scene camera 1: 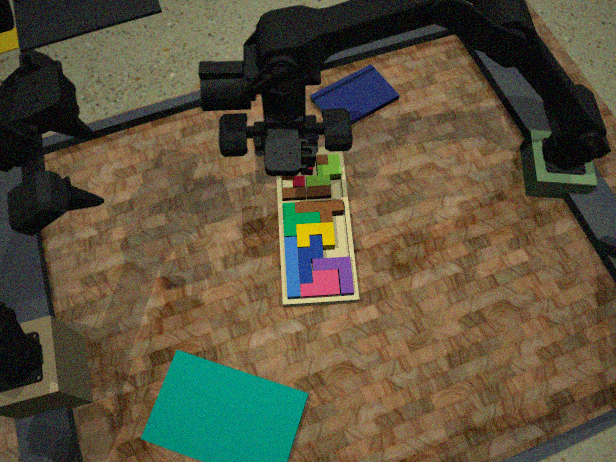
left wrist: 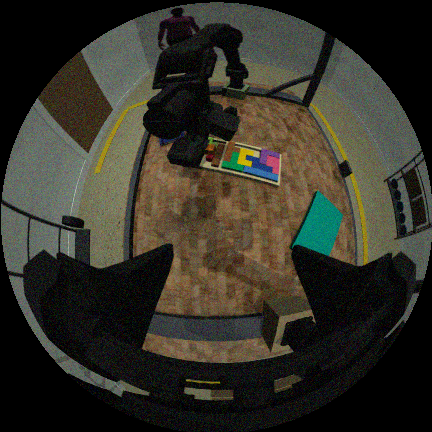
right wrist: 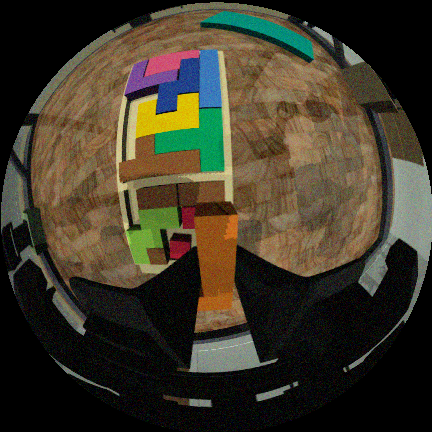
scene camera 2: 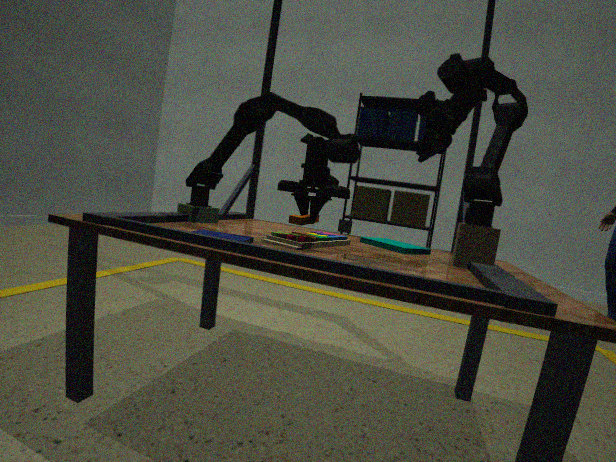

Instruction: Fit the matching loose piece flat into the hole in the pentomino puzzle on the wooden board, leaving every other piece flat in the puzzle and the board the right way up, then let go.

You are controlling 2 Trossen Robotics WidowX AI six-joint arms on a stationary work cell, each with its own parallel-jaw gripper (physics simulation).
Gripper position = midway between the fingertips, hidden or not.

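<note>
My left gripper (scene camera 1: 96,168) (left wrist: 235,251) (scene camera 2: 418,158) is open, and it holds nothing. As for my right gripper (scene camera 1: 287,162) (left wrist: 201,150) (right wrist: 214,251) (scene camera 2: 308,223), it carries an orange L-shaped piece (right wrist: 215,223), and that piece is clear of everything else.
</note>
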